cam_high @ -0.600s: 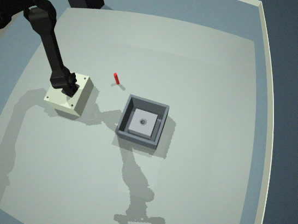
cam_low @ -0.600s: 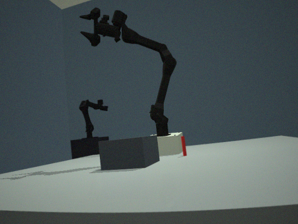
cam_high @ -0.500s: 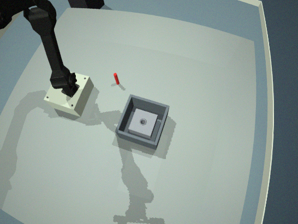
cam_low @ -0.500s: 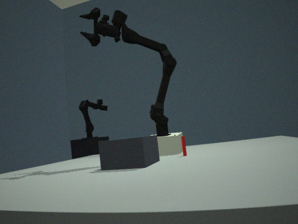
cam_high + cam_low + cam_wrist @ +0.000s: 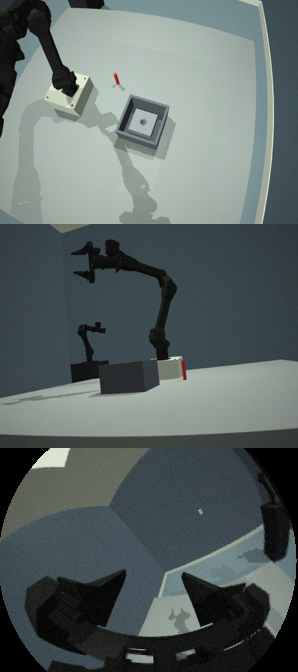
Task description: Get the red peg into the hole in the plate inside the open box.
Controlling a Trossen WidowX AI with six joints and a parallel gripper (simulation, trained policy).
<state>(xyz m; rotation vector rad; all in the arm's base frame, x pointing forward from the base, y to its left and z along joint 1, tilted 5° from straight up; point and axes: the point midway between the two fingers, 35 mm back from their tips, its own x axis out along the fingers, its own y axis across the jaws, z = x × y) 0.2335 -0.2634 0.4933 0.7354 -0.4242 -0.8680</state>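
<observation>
Now: gripper tip 540 mm above the red peg, 420 mm to the right of it and 140 mm past it. From my gripper tip the other things lie so: grey box: 550 mm below, 290 mm to the left, 60 mm ahead; then light grey plate: 530 mm below, 290 mm to the left, 60 mm ahead.
</observation>
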